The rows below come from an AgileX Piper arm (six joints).
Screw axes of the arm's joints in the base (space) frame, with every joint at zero. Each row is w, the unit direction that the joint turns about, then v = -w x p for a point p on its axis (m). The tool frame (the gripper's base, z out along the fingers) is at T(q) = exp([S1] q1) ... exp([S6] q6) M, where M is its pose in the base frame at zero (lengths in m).
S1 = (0, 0, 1, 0, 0, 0)
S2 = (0, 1, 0, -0.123, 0, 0)
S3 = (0, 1, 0, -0.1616, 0, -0.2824)
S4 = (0.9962, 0, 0.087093, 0, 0.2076, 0)
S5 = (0, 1, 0, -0.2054, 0, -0.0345)
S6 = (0.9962, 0, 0.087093, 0, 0.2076, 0)
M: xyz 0.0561 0 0.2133 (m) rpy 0 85 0 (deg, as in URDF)
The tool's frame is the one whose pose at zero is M.
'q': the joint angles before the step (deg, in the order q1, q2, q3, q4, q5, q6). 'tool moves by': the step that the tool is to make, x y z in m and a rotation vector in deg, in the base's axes. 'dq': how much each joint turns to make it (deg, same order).
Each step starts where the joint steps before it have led.
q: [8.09, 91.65, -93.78, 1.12, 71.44, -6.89]
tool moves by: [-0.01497, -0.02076, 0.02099, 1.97, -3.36, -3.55]
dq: [-3.80, -3.72, 0.00, 1.61, 0.17, 0.01]
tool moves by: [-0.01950, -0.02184, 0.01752, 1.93, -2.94, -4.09]
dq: [-4.51, -4.13, 0.88, 1.87, 0.24, 0.00]
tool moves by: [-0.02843, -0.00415, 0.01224, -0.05, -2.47, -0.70]
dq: [-0.96, -5.58, 2.99, 0.13, 0.14, -0.26]
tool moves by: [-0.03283, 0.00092, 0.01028, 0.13, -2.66, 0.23]
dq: [-0.07, -6.33, 3.43, 0.33, 0.26, -0.21]
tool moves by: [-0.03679, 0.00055, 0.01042, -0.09, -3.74, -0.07]
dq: [-0.07, -7.02, 3.20, -0.01, 0.08, 0.00]
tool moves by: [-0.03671, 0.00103, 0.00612, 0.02, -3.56, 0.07]
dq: [-0.01, -6.95, 3.11, 0.12, 0.28, 0.00]
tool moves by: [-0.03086, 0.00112, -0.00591, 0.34, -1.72, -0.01]
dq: [-0.01, -6.42, 4.56, 0.27, 0.13, 0.21]
